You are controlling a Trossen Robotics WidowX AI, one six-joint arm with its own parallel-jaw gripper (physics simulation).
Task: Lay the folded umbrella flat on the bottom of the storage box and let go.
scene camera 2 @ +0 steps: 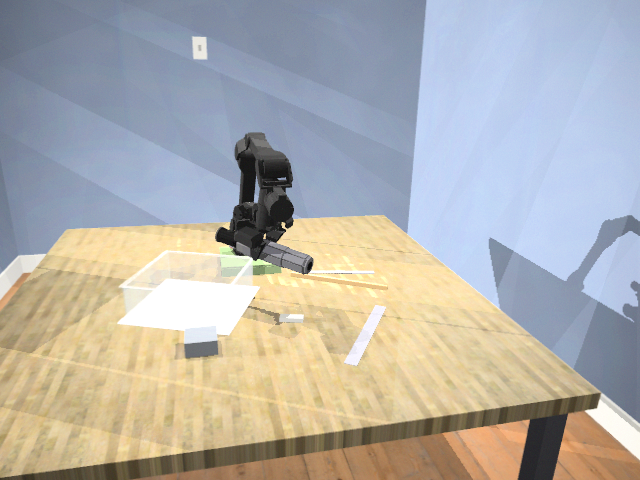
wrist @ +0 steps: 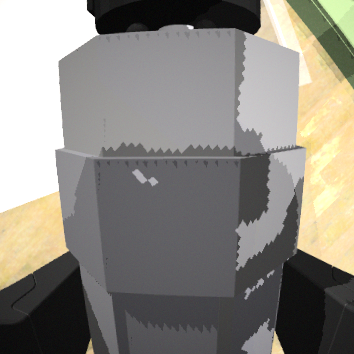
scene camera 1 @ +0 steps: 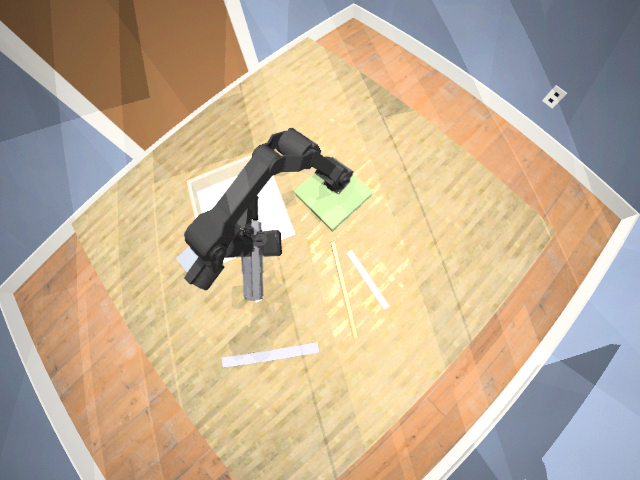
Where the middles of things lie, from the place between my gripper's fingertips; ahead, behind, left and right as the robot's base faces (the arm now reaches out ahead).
My hand is 17 cm to the left of the storage box [scene camera 2: 186, 289], 9 cm above it and 6 cm past it.
